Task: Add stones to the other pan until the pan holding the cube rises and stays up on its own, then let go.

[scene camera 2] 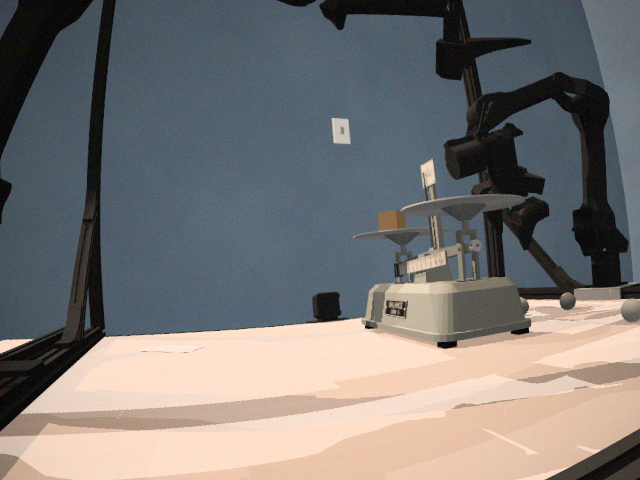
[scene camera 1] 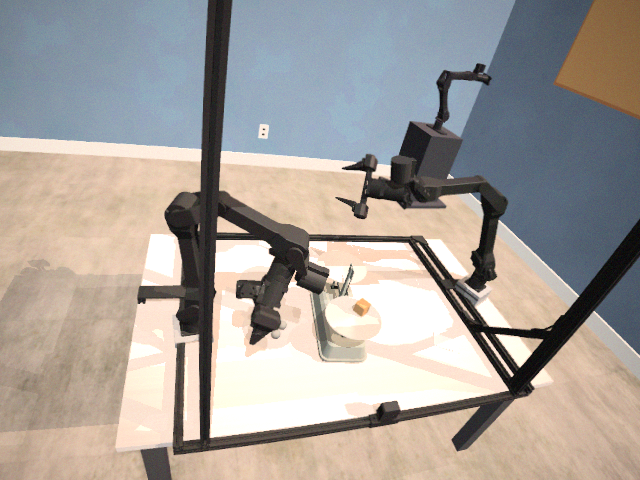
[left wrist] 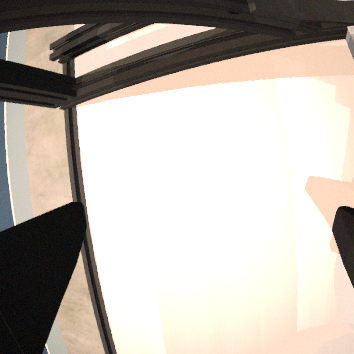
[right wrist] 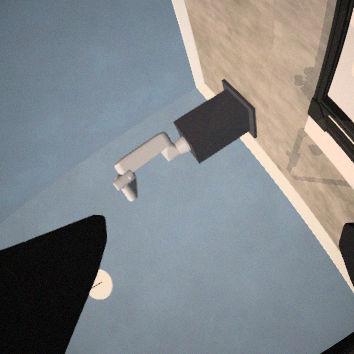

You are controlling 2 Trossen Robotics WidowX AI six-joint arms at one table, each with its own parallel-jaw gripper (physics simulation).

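Pixels of known places: left gripper, fingertip midpoint: [scene camera 2: 512, 241] [scene camera 1: 251, 335] [left wrist: 215, 218]; right gripper, fingertip midpoint: [scene camera 1: 338, 183] [right wrist: 230, 233]; left arm's base at its link origin: [scene camera 2: 607, 285] [scene camera 1: 192, 325]; right arm's base at its link origin: [scene camera 1: 475, 284].
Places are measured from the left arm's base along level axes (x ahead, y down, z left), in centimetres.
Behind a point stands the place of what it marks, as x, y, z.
An orange cube [scene camera 1: 361, 307] {40.5, -15.1, -14.6} [scene camera 2: 391, 220] {42.7, -13.9, -12.3} rests on one pan [scene camera 1: 345, 324] {35.5, -12.2, -17.0} [scene camera 2: 369, 235] {44.3, -12.1, -15.9} of a pale green scale [scene camera 1: 345, 353] {37.9, -1.4, -18.3} [scene camera 2: 454, 310] {48.5, -1.8, 5.8}. In scene camera 2 the other pan [scene camera 2: 462, 204] {45.4, -13.2, 5.2} appears higher, with no stone visible on it; in scene camera 1 it is partly hidden. Grey round stones [scene camera 1: 276, 334] [scene camera 2: 567, 300] lie on the table beside the scale. My left gripper [scene camera 1: 257, 336] {12.1, -10.2, -14.1} [left wrist: 215, 218] {12.1, -10.2, -14.1} is open and empty, pointing down close to the stones. My right gripper [scene camera 1: 340, 183] {44.5, -32.6, 19.7} [right wrist: 230, 233] {44.5, -32.6, 19.7} is open and empty, high above the table, away from the scale.
A black frame [scene camera 1: 289, 430] {17.6, 2.8, -33.4} [left wrist: 92, 280] {18.5, 2.6, -34.1} runs around the table [scene camera 1: 310, 397] {25.3, 2.1, -26.5} [left wrist: 190, 180] {10.4, 2.2, -20.0}, with upright posts [scene camera 1: 209, 206] {-1.1, -57.4, -31.7} [scene camera 2: 96, 155] {84.0, -29.6, -38.5}. A small black box [scene camera 1: 388, 411] {40.2, -3.1, -37.5} [scene camera 2: 326, 305] {42.3, -1.0, -35.2} sits on the frame. Another arm on a dark pedestal [scene camera 1: 431, 149] [right wrist: 215, 125] stands beyond the table.
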